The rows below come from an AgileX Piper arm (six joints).
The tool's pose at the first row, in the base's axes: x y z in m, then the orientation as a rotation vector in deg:
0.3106, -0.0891, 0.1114, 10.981, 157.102, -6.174
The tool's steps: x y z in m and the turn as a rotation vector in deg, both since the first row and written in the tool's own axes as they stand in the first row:
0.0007, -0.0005, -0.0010, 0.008, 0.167, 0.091
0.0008, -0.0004, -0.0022, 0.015, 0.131, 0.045
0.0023, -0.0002, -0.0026, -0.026, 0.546, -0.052
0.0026, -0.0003, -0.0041, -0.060, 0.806, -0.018
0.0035, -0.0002, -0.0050, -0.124, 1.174, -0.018
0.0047, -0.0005, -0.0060, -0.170, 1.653, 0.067
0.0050, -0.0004, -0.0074, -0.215, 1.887, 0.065
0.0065, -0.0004, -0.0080, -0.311, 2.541, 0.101
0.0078, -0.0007, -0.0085, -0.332, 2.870, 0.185
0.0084, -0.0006, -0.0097, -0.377, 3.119, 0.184
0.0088, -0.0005, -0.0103, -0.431, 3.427, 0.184
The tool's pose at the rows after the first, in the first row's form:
0.3095, -0.0894, 0.1121, 11.125, 157.257, -6.149
0.3090, -0.0892, 0.1131, 11.060, 157.227, -6.173
0.3075, -0.0888, 0.1129, 10.960, 157.652, -6.116
0.3066, -0.0887, 0.1142, 11.024, 157.907, -6.042
0.3055, -0.0884, 0.1147, 11.045, 158.273, -5.928
0.3040, -0.0884, 0.1151, 11.199, 158.739, -5.808
0.3032, -0.0881, 0.1163, 11.209, 158.972, -5.729
0.3016, -0.0879, 0.1163, 11.300, 159.618, -5.540
0.3002, -0.0880, 0.1163, 11.446, 159.935, -5.463
0.2992, -0.0877, 0.1171, 11.458, 160.183, -5.383
0.2986, -0.0875, 0.1175, 11.476, 160.489, -5.285

